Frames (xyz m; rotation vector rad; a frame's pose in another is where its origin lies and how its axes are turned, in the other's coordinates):
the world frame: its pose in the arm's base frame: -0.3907 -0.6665 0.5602 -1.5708 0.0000 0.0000
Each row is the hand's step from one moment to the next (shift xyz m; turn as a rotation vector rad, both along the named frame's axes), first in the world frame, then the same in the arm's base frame.
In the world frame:
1: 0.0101 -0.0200 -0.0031 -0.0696 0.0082 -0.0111
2: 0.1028 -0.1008 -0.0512 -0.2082 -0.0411 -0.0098
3: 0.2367 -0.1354 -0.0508 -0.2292 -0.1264 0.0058
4: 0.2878 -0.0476 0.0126 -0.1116 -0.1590 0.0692
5: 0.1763 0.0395 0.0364 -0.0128 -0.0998 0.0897
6: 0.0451 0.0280 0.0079 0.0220 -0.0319 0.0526
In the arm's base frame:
1: 0.0101 -0.0031 0.0200 -0.0696 -0.0111 -0.0082
2: 0.1028 -0.0512 0.1008 -0.2082 -0.0098 0.0411
3: 0.2367 -0.0508 0.1354 -0.2292 0.0058 0.1264
4: 0.2878 0.0126 0.0476 -0.1116 0.0692 0.1590
5: 0.1763 0.0364 -0.0395 -0.0128 0.0897 0.0998
6: 0.0451 0.0079 -0.0280 0.0220 0.0526 0.0319

